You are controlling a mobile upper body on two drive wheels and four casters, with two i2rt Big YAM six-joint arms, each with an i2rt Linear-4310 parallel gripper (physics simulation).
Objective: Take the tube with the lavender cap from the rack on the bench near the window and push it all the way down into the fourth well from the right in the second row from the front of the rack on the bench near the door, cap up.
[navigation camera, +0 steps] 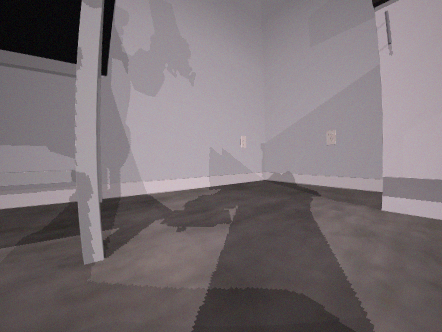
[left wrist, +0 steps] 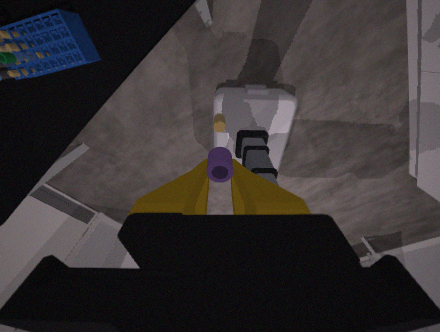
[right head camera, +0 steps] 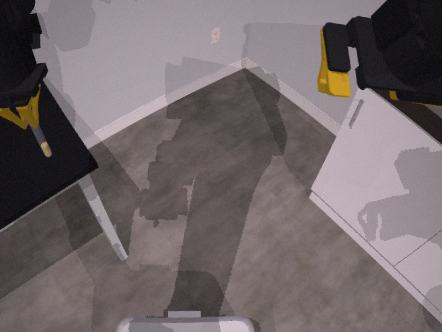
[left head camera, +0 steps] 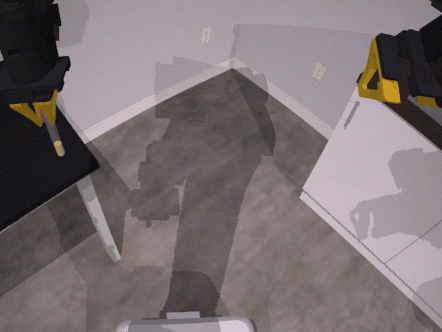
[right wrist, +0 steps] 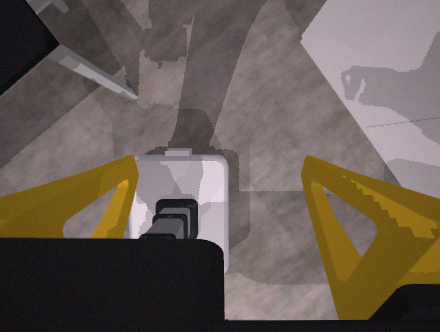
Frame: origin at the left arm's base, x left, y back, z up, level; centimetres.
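Seen in the pictures: left gripper, fingertip midpoint: (left wrist: 219, 165) (right head camera: 31, 126) (left head camera: 47, 123); right gripper, fingertip midpoint: (right head camera: 357, 89) (left head camera: 390, 95) (right wrist: 219, 165).
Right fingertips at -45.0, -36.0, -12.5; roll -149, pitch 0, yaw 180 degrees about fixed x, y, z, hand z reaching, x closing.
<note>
A point is followed by its place in that frame, as x, y, z.
My left gripper (left head camera: 46, 121) @[0.2, -45.0, -27.2] (right head camera: 30, 125) @[0.2, -45.0, -27.2] (left wrist: 219, 165) @[0.2, -45.0, -27.2] is shut on the tube (left head camera: 54, 136) @[-0.1, -45.2, -30.4] (right head camera: 41, 137) @[-0.3, -45.5, -30.5] with the lavender cap (left wrist: 220, 156) @[0.2, -46.9, -25.7]. The cap is up between the fingertips and the tan lower end points down. In the left wrist view the tube is apart from the black bench top (left wrist: 50, 135) @[57.3, -29.3, -64.8] and shows over the robot's base. A blue rack (left wrist: 67, 37) @[32.8, -55.0, -59.1] with several tubes, one green-capped, stands on that bench at the upper left; part of it is cut off. My right gripper (left head camera: 410, 97) @[-45.0, -36.0, -12.5] (right head camera: 372, 97) @[-45.0, -36.0, -12.5] (right wrist: 219, 165) @[-45.0, -36.0, -12.5] is open and empty, at the right.
The bench top (left head camera: 30, 175) @[21.4, -62.0, -64.8] (right head camera: 35, 185) @[19.2, -58.3, -64.8] has a corner near the left gripper, with a white leg (left head camera: 100, 220) @[6.5, -65.6, -98.6] (navigation camera: 90, 150) @[5.8, -66.1, -116.2] below. A white cabinet (left head camera: 370, 150) @[-98.0, -80.4, -77.1] (right head camera: 375, 155) @[-98.5, -79.7, -79.6] with a dark counter stands at the right. Walls meet in a corner behind. The robot's white base (left wrist: 280, 107) @[-37.4, -25.7, -115.0] (right wrist: 215, 180) @[-42.1, -19.9, -115.0] is below.
</note>
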